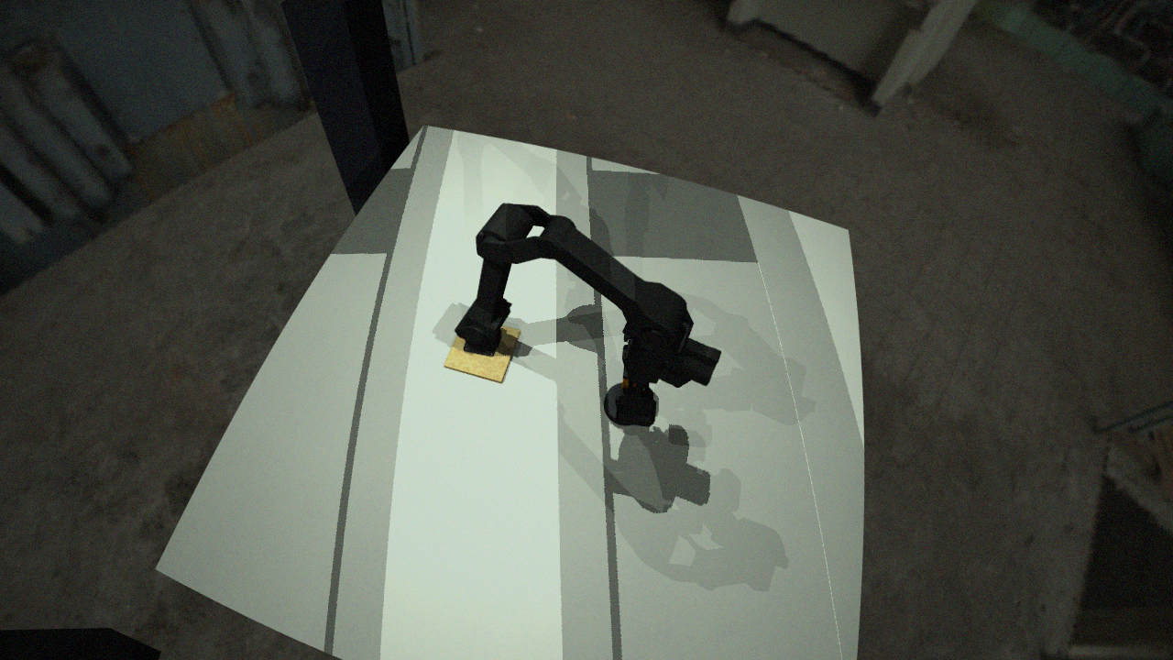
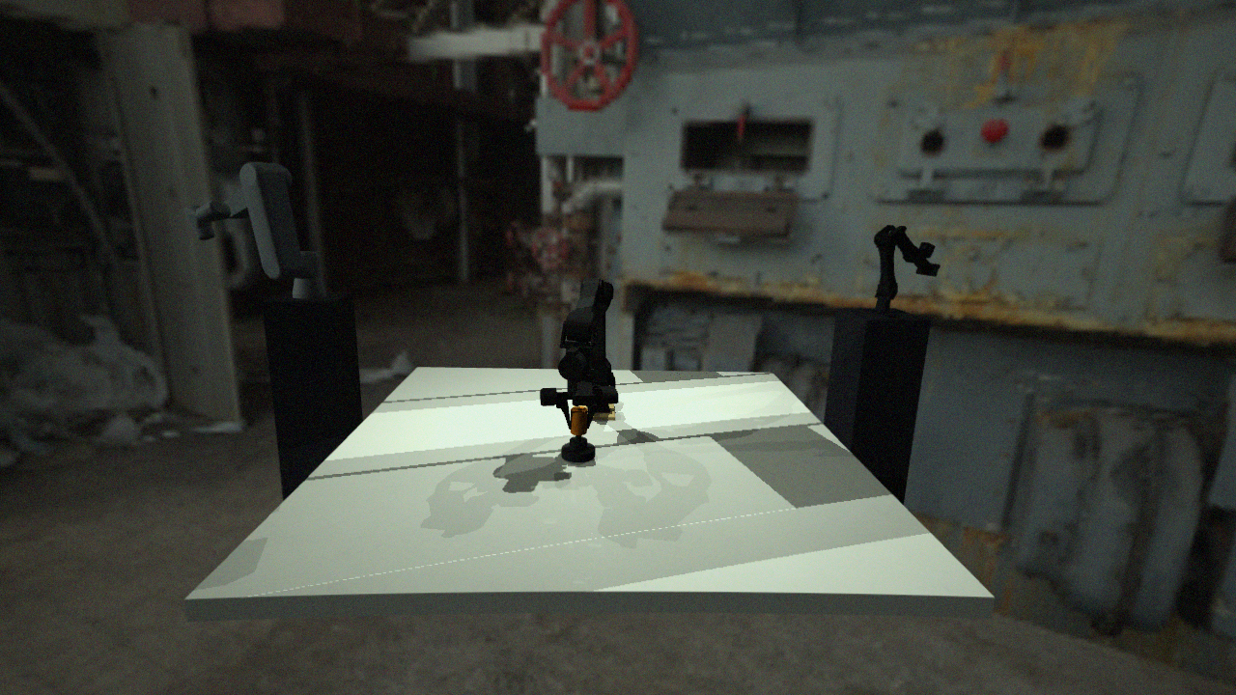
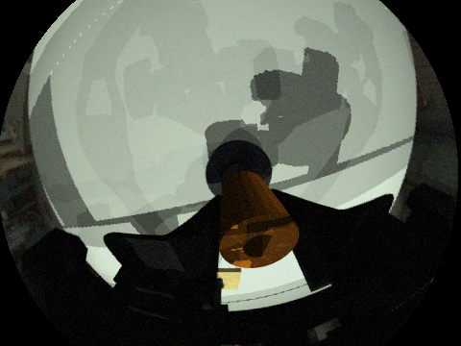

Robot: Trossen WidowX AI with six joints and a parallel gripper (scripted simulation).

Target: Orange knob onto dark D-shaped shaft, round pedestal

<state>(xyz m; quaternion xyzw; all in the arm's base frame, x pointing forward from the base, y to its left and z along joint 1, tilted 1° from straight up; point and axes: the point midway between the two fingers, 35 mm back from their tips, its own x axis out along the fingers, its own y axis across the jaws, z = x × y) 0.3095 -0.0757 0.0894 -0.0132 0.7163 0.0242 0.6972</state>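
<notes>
Right now my gripper tip is 20 mm below the orange knob. Round my gripper tip: round pedestal 40 mm below.
</notes>
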